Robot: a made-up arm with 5 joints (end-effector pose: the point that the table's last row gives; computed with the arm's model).
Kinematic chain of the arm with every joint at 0, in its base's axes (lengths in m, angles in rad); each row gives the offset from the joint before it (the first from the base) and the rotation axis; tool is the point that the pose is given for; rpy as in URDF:
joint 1: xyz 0.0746 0 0.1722 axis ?
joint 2: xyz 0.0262 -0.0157 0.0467 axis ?
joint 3: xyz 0.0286 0 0.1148 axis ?
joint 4: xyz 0.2 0 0.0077 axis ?
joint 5: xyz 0.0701 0.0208 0 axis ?
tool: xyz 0 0 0 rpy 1.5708 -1.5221 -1.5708
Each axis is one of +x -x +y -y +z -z.
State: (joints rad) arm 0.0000 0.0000 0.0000 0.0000 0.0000
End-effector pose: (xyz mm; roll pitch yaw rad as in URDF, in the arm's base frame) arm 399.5 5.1 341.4 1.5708 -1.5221 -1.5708
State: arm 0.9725 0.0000 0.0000 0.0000 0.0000
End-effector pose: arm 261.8 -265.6 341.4 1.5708 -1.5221 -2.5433
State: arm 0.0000 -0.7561 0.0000 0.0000 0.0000
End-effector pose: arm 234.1 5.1 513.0 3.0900 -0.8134 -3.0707
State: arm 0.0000 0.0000 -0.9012 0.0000 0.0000
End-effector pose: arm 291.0 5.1 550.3 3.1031 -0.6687 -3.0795
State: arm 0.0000 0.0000 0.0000 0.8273 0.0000
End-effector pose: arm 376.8 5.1 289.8 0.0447 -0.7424 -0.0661
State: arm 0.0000 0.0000 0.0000 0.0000 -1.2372
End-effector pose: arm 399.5 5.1 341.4 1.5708 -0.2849 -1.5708
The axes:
joint 1: -z
joint 2: +y
joint 3: +y
joint 4: +y
joint 5: -x

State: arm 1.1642 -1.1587 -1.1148 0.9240 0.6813
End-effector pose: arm 5.2 174.0 507.1 -3.0093 -0.1780 1.3330
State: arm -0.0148 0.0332 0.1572 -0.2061 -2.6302
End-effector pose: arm 401.0 9.9 303.5 1.6060 1.1079 -1.5245
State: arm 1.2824 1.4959 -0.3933 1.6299 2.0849
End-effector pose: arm 129.4 -166.9 -3.9 1.1191 -0.4244 0.4856
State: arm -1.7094 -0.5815 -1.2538 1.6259 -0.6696
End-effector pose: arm 70.1 -4.8 536.1 1.8831 -0.8279 -0.0949
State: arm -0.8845 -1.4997 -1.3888 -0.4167 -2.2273
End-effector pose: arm -151.8 -268.3 286.8 -1.3573 -0.6939 -0.8241
